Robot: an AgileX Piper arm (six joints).
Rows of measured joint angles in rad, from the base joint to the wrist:
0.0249, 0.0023, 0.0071, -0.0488, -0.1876, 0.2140
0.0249, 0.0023, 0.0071, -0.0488, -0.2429, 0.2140
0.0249, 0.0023, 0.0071, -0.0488, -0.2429, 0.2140
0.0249, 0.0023, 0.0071, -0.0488, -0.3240, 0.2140
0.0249, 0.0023, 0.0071, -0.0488, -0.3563, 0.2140
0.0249, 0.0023, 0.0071, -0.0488, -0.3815, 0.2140
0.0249, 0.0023, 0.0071, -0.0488, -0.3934, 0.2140
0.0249, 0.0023, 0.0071, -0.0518, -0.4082, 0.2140
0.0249, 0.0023, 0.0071, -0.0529, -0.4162, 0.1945
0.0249, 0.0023, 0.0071, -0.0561, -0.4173, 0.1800
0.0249, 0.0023, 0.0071, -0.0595, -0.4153, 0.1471
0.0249, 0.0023, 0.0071, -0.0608, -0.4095, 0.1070
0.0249, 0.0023, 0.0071, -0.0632, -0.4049, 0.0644
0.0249, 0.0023, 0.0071, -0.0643, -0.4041, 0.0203
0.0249, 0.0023, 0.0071, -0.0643, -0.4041, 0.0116
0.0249, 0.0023, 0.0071, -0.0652, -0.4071, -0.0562
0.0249, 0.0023, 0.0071, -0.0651, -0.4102, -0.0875
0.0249, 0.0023, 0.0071, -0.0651, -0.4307, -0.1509
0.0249, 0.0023, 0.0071, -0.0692, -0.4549, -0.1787
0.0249, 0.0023, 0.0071, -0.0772, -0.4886, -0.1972
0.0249, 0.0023, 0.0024, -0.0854, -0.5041, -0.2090
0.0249, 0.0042, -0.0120, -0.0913, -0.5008, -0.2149
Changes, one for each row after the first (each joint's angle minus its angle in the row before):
0.0000, 0.0000, 0.0000, 0.0000, -0.0553, 0.0000
0.0000, 0.0000, 0.0000, 0.0000, 0.0000, 0.0000
0.0000, 0.0000, 0.0000, 0.0000, -0.0811, 0.0000
0.0000, 0.0000, 0.0000, 0.0000, -0.0323, 0.0000
0.0000, 0.0000, 0.0000, 0.0000, -0.0252, 0.0000
0.0000, 0.0000, 0.0000, 0.0000, -0.0119, 0.0000
0.0000, 0.0000, 0.0000, -0.0030, -0.0148, 0.0000
0.0000, 0.0000, 0.0000, -0.0011, -0.0080, -0.0195
0.0000, 0.0000, 0.0000, -0.0032, -0.0011, -0.0145
0.0000, 0.0000, 0.0000, -0.0034, 0.0020, -0.0329
0.0000, 0.0000, 0.0000, -0.0013, 0.0058, -0.0401
0.0000, 0.0000, 0.0000, -0.0024, 0.0046, -0.0426
0.0000, 0.0000, 0.0000, -0.0011, 0.0008, -0.0441
0.0000, 0.0000, 0.0000, 0.0000, 0.0000, -0.0087
0.0000, 0.0000, 0.0000, -0.0009, -0.0030, -0.0678
0.0000, 0.0000, 0.0000, 0.0001, -0.0031, -0.0313
0.0000, 0.0000, 0.0000, 0.0000, -0.0205, -0.0634
0.0000, 0.0000, 0.0000, -0.0041, -0.0242, -0.0278
0.0000, 0.0000, 0.0000, -0.0080, -0.0337, -0.0185
0.0000, 0.0000, -0.0047, -0.0082, -0.0155, -0.0118
0.0000, 0.0019, -0.0144, -0.0059, 0.0033, -0.0059

